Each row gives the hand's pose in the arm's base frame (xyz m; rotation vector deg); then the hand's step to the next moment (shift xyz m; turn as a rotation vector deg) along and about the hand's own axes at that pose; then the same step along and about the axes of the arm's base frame.
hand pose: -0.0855 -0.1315 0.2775 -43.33 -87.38 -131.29
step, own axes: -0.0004 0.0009 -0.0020 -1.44 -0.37 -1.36
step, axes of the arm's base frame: 0.0003 -0.0022 -0.0001 0.64 -1.17 -1.51
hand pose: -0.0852 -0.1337 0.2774 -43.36 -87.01 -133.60
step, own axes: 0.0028 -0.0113 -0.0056 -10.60 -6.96 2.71
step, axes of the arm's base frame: -0.0093 -0.0001 -0.0090 6.25 4.69 -10.35
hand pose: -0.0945 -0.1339 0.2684 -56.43 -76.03 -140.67
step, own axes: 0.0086 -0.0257 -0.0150 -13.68 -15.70 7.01
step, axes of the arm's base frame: -0.0250 0.0043 -0.0177 6.71 12.78 -16.56
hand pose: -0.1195 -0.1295 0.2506 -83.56 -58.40 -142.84
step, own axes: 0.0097 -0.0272 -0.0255 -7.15 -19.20 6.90
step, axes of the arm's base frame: -0.0347 0.0088 -0.0142 1.75 17.08 -13.14
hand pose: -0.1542 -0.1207 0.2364 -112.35 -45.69 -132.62
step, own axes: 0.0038 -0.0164 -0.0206 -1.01 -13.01 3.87
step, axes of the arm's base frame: -0.0251 0.0077 -0.0044 -0.40 12.47 -5.43
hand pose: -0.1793 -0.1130 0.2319 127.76 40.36 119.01
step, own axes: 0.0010 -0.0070 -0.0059 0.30 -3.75 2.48
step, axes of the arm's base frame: -0.0078 0.0049 -0.0005 1.19 4.19 -1.17
